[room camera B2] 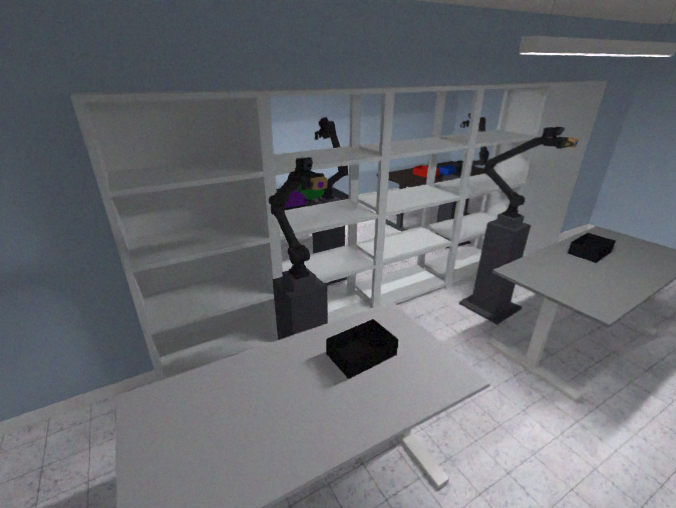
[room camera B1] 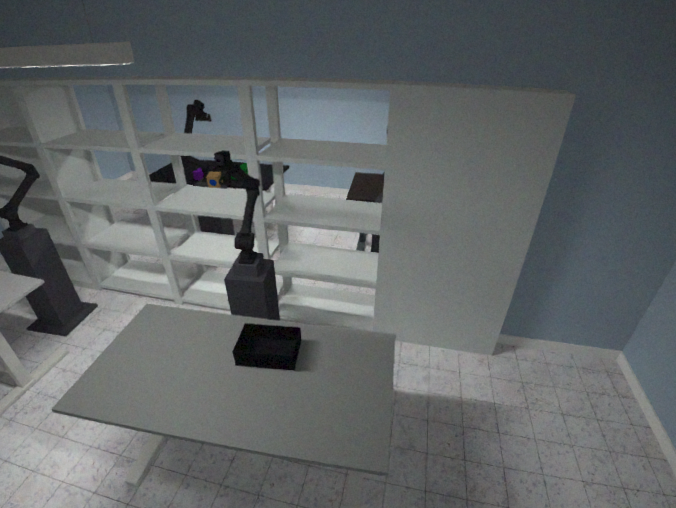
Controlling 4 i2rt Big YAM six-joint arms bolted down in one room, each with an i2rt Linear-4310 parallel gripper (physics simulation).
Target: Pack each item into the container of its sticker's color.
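Observation:
In room camera B2 the left near arm's gripper [room camera B2: 310, 179] appears shut on an orange box [room camera B2: 326, 181] with a purple sticker. The right near arm's gripper [room camera B2: 565, 142] appears shut on an orange box [room camera B2: 574, 142] with a blue sticker. In room camera B1 an orange box [room camera B1: 218, 175] with a blue sticker shows by the centre arm's gripper. A purple container [room camera B2: 294, 199] [room camera B1: 197, 174] and a green container [room camera B2: 311, 193] [room camera B1: 243, 168] show behind the shelf. Red [room camera B2: 421, 171] and blue [room camera B2: 447, 170] containers stand farther right. The far grippers [room camera B2: 318, 134] [room camera B2: 465, 123] [room camera B1: 207, 116] are too small to judge.
A white open shelf unit [room camera B1: 475, 218] [room camera B2: 266, 218] stands between the near and far arms. A black tray [room camera B1: 266, 357] [room camera B2: 363, 360] rests on a grey table [room camera B1: 163, 382] [room camera B2: 218, 426]. Another black tray [room camera B2: 591, 248] rests on the right table [room camera B2: 590, 289] in room camera B2.

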